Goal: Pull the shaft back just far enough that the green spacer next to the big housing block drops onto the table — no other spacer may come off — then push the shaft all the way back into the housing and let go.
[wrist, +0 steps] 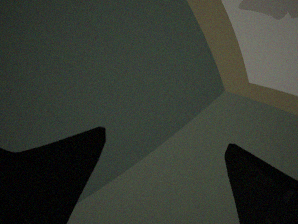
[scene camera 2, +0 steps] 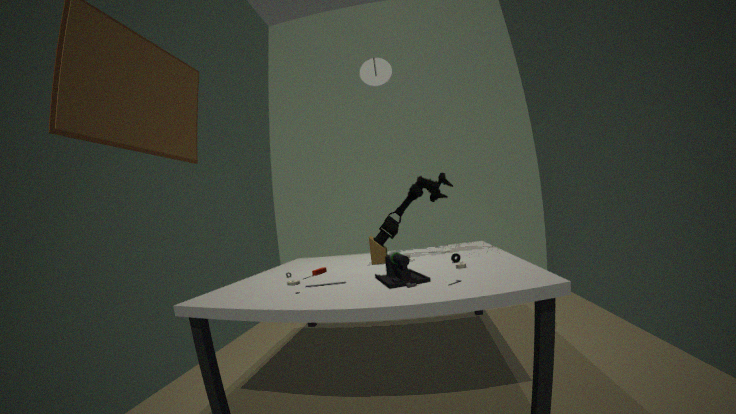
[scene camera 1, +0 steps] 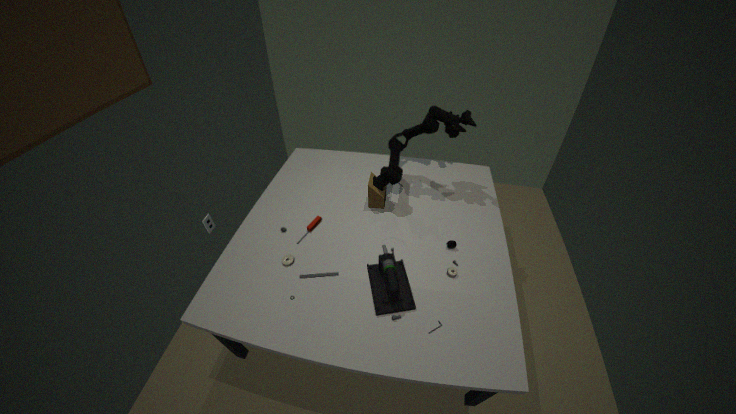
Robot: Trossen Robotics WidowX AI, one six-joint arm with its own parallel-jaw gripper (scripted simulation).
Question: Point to a housing block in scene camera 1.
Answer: At 391, 291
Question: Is my gripper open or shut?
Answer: Open.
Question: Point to a housing block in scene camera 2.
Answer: At 398, 275
